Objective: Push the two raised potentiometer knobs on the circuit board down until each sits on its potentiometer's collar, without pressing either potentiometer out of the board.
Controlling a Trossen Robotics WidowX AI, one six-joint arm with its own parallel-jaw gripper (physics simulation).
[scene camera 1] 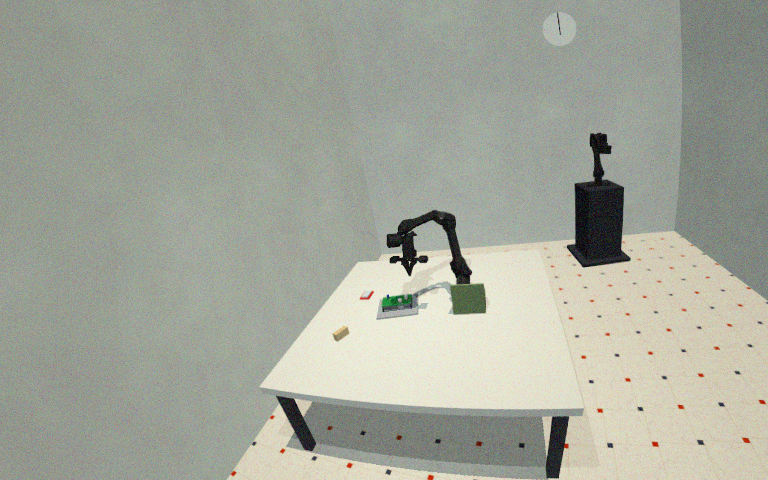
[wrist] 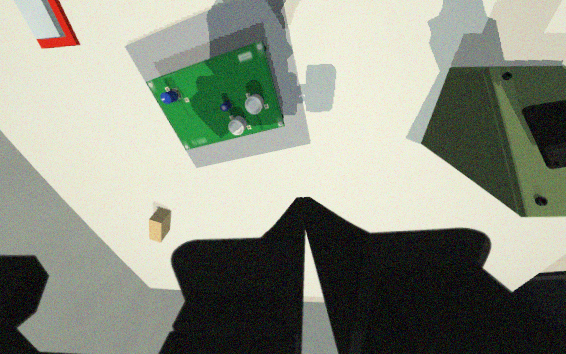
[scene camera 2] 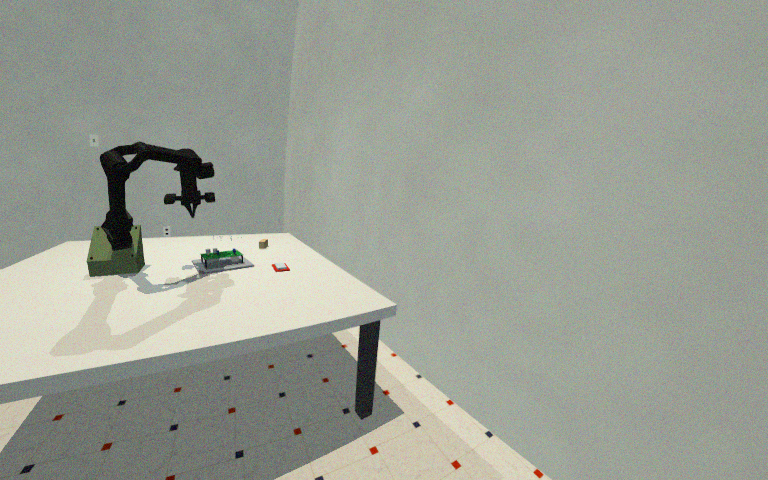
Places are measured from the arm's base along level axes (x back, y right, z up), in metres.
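Where they show: gripper, fingertip midpoint: [scene camera 1: 409,276] [wrist: 302,203] [scene camera 2: 193,217]; arm's base, origin of the base link: [scene camera 1: 463,288] [wrist: 564,132] [scene camera 2: 121,242].
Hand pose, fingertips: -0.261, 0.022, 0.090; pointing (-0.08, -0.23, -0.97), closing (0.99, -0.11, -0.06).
Each offset is from my fingertips to the top centre of the thing, as dx, dy, dz. "*": to the spot under its first point. Level surfaces: height alone.
The green circuit board {dz -0.158} [scene camera 1: 390,302] [scene camera 2: 226,255] [wrist: 185,120] stands on short black legs over a grey plate [scene camera 1: 390,315] [scene camera 2: 249,264] [wrist: 295,135]. In the wrist view, one pale grey round knob {-0.049, +0.039, -0.132} [wrist: 254,104] and another pale grey knob {-0.080, +0.015, -0.136} [wrist: 237,125] stand near its right end. A larger blue part {* -0.148, +0.065, -0.133} [wrist: 169,97] is near the left end, and a small blue part {* -0.086, +0.042, -0.141} [wrist: 225,106] is near the grey knobs. Knob heights over their collars are too small to tell. My gripper [scene camera 1: 409,274] [scene camera 2: 192,216] [wrist: 302,203] is shut and empty, pointing down high above the table, apart from the board.
A tan block {-0.361, -0.200, -0.163} [scene camera 1: 340,333] [scene camera 2: 263,243] [wrist: 156,230] and a red-rimmed tray {-0.318, +0.200, -0.189} [scene camera 1: 366,295] [scene camera 2: 280,267] [wrist: 57,44] lie on the table near the board. The arm's green base block [scene camera 1: 468,298] [scene camera 2: 116,266] [wrist: 462,105] stands on the board's other side. Arm shadows cross part of the board.
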